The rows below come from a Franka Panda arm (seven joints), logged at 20 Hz.
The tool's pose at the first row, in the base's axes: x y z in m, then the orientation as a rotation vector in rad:
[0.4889 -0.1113 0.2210 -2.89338 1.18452 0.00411]
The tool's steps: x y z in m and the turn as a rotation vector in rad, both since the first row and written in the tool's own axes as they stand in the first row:
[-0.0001 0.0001 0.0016 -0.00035 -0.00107 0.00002]
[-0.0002 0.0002 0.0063 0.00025 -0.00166 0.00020]
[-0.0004 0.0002 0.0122 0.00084 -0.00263 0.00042]
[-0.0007 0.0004 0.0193 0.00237 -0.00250 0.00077]
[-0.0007 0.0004 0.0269 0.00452 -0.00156 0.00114]
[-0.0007 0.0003 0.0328 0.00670 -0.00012 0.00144]
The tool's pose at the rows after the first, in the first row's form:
[0.4888 -0.1113 0.2194 -2.89330 1.18450 0.00587]
[0.4886 -0.1112 0.2147 -2.89247 1.18447 0.00636]
[0.4885 -0.1110 0.2088 -2.89149 1.18443 0.00742]
[0.4882 -0.1108 0.2017 -2.89002 1.18443 0.00633]
[0.4882 -0.1107 0.1941 -2.88828 1.18437 0.00370]
[0.4883 -0.1105 0.1882 -2.88674 1.18427 0.00033]

